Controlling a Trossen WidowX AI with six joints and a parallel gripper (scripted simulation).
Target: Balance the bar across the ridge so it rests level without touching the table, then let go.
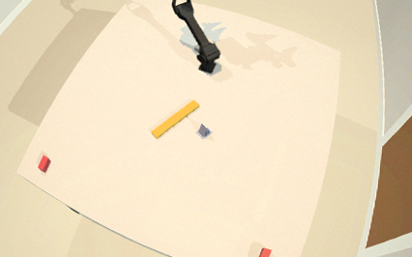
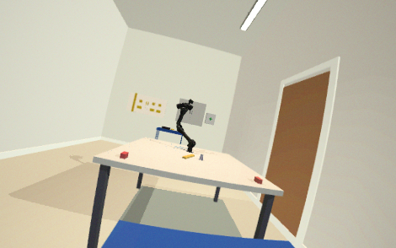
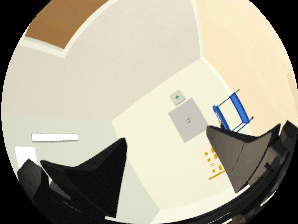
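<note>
The bar is 590 mm ahead of my gripper tip, 70 mm to the left of it and 570 mm below it.
</note>
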